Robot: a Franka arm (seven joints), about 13 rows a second.
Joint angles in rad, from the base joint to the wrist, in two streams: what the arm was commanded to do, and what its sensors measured. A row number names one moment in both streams.
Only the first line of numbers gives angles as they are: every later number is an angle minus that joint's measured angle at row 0.
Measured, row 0:
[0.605 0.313 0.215 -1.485 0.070 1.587 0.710]
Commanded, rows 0 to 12:
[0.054 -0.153 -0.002 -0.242 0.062 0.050 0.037]
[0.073 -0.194 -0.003 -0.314 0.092 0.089 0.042]
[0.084 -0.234 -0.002 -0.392 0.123 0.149 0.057]
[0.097 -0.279 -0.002 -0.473 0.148 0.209 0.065]
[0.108 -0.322 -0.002 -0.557 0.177 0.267 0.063]
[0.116 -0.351 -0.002 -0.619 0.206 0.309 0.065]
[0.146 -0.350 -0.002 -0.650 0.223 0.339 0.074]
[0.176 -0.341 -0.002 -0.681 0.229 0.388 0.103]
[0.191 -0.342 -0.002 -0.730 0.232 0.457 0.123]
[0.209 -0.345 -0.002 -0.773 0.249 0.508 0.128]
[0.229 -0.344 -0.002 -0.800 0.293 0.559 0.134]
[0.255 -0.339 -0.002 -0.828 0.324 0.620 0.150]
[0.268 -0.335 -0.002 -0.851 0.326 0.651 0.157]
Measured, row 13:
[0.246 -0.312 0.002 -0.790 0.289 0.583 0.129]
